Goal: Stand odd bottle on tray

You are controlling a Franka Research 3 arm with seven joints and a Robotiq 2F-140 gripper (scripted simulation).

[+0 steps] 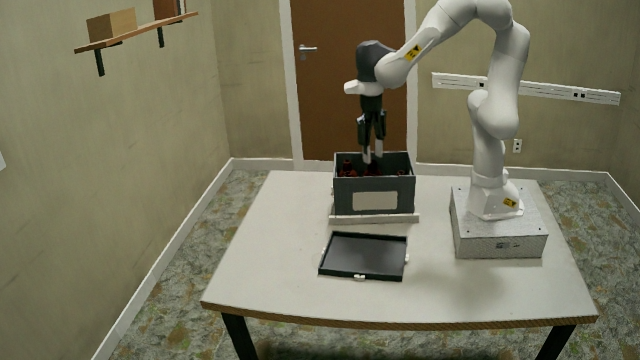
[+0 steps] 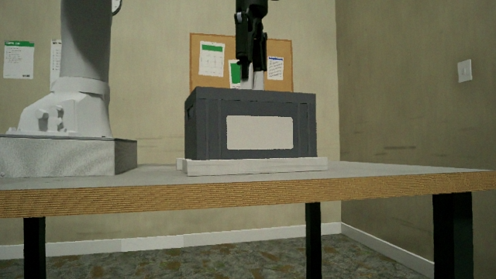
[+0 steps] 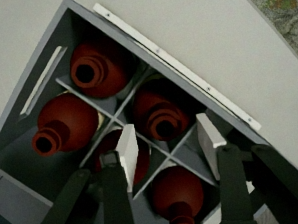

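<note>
Now: hand 10 mm past the dark grey crate, 40 mm to the right of it and 120 mm above it. From my hand the other things lie so: dark tray (20 mm behind, 330 mm to the left, 190 mm below).
</note>
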